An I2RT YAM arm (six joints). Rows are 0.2 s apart.
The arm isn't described. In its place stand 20 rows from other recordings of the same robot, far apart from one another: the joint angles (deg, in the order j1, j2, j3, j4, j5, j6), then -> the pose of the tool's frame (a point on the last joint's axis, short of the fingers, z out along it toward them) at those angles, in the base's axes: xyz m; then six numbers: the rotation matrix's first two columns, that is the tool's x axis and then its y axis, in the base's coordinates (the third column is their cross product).
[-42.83 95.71 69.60 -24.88 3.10 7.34] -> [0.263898 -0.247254 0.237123 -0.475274 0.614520 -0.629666 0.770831 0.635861 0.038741]
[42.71 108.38 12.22 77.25 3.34 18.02] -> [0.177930 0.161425 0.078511 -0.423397 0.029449 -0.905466 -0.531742 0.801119 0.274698]
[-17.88 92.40 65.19 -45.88 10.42 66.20] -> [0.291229 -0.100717 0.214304 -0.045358 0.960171 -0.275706 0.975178 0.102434 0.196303]
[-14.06 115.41 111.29 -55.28 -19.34 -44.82] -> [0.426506 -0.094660 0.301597 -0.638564 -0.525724 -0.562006 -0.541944 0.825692 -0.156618]
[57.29 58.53 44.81 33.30 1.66 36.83] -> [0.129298 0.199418 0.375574 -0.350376 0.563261 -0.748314 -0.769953 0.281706 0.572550]
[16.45 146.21 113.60 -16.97 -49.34 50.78] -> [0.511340 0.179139 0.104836 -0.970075 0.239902 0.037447 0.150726 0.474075 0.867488]
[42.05 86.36 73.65 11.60 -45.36 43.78] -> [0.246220 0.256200 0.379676 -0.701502 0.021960 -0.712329 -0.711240 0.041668 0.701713]
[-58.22 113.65 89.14 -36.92 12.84 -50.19] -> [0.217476 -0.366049 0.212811 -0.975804 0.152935 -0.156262 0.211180 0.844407 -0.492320]
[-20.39 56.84 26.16 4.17 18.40 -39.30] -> [0.196082 -0.084871 0.212993 -0.700853 -0.380668 -0.603238 0.195714 0.710615 -0.675812]
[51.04 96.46 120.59 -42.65 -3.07 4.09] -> [0.220249 0.275407 0.495943 -0.256871 -0.204394 -0.944585 -0.792096 0.604505 0.084598]
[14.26 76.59 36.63 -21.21 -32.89 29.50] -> [0.223189 0.076671 0.167925 -0.965809 0.181177 -0.185440 0.017188 0.758454 0.651500]
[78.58 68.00 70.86 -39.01 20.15 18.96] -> [0.061430 0.242175 0.367060 -0.391552 -0.397871 -0.829690 -0.780246 0.621524 0.070172]
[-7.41 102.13 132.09 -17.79 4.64 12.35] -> [0.361375 -0.049902 0.569021 0.248481 0.182661 -0.951258 0.157460 0.961379 0.225735]
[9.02 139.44 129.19 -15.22 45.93 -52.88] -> [0.558561 0.062769 0.258141 -0.680192 -0.669522 -0.298463 -0.017851 0.422169 -0.906341]
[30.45 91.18 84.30 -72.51 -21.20 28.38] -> [0.248300 0.160902 0.302307 -0.997361 -0.072267 0.006954 -0.063452 0.914211 0.400240]
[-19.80 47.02 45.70 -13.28 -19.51 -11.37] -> [0.183188 -0.053315 0.333870 -0.235511 -0.112712 -0.965314 -0.031846 0.993614 -0.108246]
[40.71 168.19 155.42 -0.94 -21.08 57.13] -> [0.472821 0.423726 0.146483 -0.831123 0.318742 -0.455674 -0.323159 0.390016 0.862239]
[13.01 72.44 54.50 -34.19 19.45 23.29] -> [0.253999 0.046521 0.261903 -0.711653 0.218215 -0.667782 0.292064 0.956398 0.001275]
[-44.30 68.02 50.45 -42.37 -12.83 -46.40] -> [0.168217 -0.153110 0.247466 -0.862669 -0.144741 -0.484615 -0.033859 0.972553 -0.230203]
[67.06 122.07 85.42 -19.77 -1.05 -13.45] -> [0.176028 0.417582 0.147802 -0.100730 -0.834656 -0.541482 -0.974877 0.191481 -0.113801]
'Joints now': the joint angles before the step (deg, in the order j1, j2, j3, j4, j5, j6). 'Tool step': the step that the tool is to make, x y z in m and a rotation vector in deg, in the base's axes. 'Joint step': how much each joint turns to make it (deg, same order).
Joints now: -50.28 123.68 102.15 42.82 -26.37 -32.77
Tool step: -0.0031 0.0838 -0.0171 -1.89 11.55 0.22
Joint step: 6.76 -15.27 -21.61 -5.28 3.70 -12.21
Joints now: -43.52 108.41 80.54 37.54 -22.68 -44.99
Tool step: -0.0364 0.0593 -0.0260 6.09 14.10 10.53
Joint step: 1.95 -13.90 -15.64 -15.28 -8.68 -5.45
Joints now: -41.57 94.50 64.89 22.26 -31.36 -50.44
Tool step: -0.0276 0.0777 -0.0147 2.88 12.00 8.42
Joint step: 7.19 -13.99 -10.83 -17.59 0.07 -6.15
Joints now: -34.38 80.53 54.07 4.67 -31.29 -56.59
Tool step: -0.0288 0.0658 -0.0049 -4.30 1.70 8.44
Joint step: 8.54 -13.02 -9.60 -5.18 1.85 -4.84
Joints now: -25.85 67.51 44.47 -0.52 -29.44 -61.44
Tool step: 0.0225 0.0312 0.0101 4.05 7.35 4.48
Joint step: 8.26 3.42 7.14 -10.65 2.88 2.98
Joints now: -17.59 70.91 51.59 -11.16 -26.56 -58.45
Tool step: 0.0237 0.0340 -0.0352 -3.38 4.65 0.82
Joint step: 8.81 5.71 -2.55 4.74 9.07 0.62
